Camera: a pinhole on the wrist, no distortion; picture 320 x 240 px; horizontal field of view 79.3 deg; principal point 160.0 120.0 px. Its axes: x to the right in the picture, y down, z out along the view. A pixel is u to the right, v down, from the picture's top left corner.
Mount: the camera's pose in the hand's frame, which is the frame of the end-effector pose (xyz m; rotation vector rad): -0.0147 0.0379 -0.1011 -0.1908 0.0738 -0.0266
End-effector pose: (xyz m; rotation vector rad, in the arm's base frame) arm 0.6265 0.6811 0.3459 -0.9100 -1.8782 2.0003
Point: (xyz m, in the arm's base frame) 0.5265 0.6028 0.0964
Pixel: 225.1 223.9
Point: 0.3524 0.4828 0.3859
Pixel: 196.6 28.8
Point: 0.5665 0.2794 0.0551
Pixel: 108.7 191.7
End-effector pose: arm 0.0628 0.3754 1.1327 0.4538 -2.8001 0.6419
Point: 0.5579 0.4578 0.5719
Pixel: outside the picture
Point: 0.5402 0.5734 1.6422
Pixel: behind the camera
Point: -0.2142 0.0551 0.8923
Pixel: 257.9 36.4
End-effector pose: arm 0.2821 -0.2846 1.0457 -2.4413 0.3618 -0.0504
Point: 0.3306 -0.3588 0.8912
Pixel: 229.2 182.7
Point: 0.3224 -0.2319 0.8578
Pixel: 178.9 103.9
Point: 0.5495 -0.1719 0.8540
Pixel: 284.9 49.2
